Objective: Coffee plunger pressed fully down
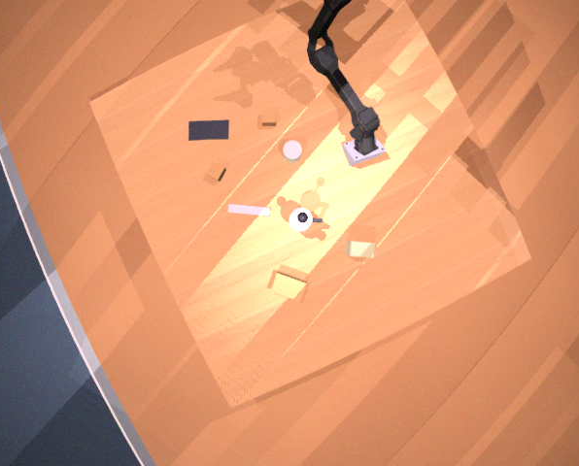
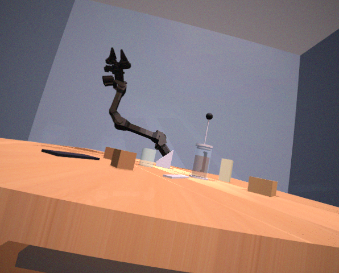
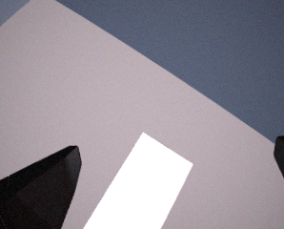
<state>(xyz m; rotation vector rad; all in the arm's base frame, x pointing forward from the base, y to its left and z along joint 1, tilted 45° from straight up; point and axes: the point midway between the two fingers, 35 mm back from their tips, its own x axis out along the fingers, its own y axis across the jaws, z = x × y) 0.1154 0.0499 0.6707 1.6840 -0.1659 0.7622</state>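
My gripper tip is 55 cm to the right of the glass coffee press, 50 cm above it and 26 cm short of it. From my gripper tip the other things lie so: cream block: 73 cm to the left, 58 cm below, 15 cm ahead; flat pale strip: 63 cm below, 42 cm ahead, 41 cm to the left; dark flat pad: 63 cm below, 40 cm ahead, 8 cm to the left.
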